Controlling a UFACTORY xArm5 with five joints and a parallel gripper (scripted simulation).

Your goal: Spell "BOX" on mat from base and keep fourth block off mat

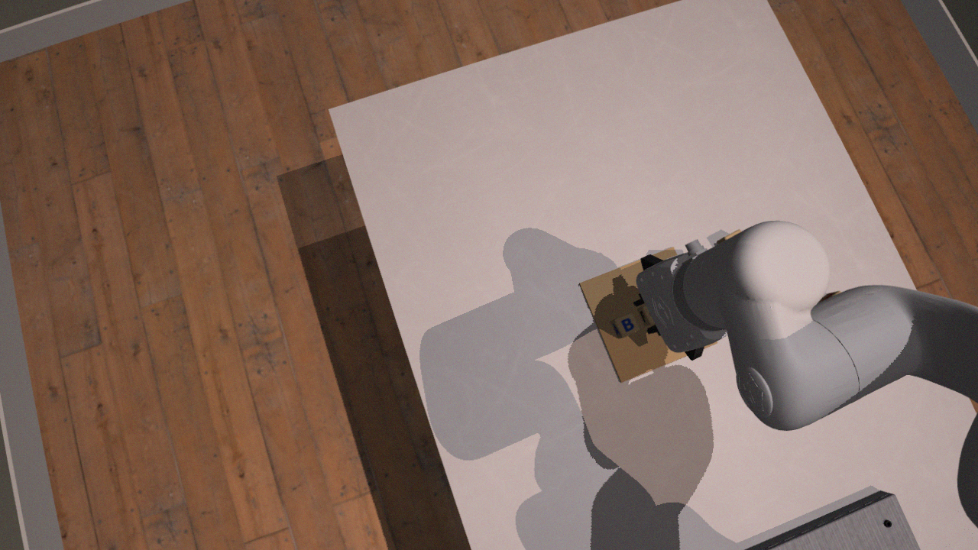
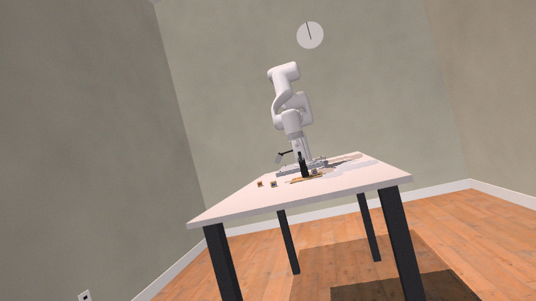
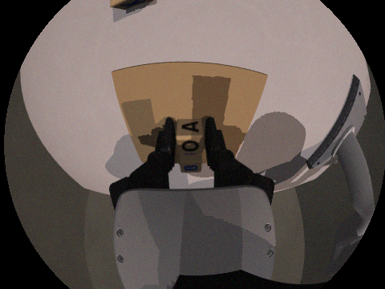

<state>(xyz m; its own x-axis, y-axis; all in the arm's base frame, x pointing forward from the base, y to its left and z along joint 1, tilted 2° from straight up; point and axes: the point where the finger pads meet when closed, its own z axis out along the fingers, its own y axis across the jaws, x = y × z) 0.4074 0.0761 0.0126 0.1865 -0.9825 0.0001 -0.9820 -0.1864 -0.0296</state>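
The tan mat is 20 mm below my hand.
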